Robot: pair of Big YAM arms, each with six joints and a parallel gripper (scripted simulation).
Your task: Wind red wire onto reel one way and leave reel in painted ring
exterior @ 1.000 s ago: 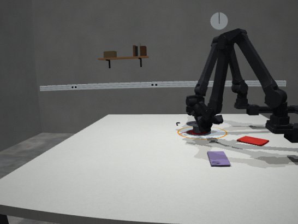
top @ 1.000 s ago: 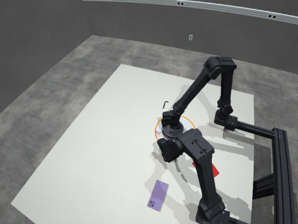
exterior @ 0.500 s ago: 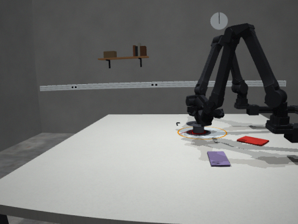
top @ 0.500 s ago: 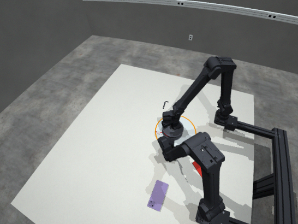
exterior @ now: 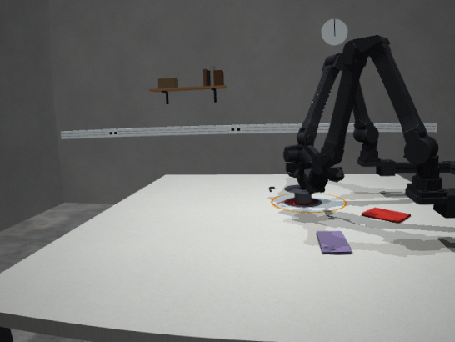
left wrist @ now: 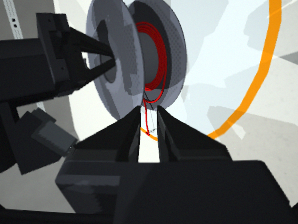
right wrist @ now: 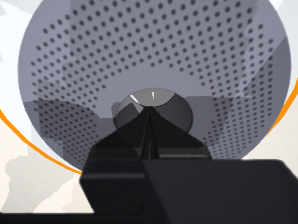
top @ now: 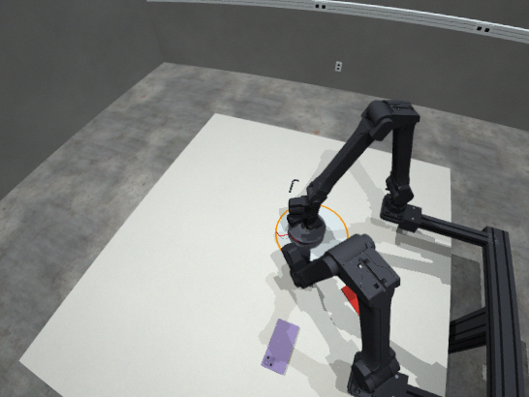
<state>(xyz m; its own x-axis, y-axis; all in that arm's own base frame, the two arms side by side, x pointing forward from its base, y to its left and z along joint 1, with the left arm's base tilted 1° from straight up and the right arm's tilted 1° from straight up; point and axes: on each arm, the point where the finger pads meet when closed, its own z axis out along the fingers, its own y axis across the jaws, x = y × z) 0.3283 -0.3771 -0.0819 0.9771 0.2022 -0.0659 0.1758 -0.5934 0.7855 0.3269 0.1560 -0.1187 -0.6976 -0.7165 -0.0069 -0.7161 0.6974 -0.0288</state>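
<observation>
Now: right hand 20 mm above the dark grey reel and 10 mm short of it. Round my right hand: orange painted ring: 50 mm below, 20 mm behind, 10 mm to the right; small black hex key: 270 mm to the right, 160 mm ahead, 40 mm below.
</observation>
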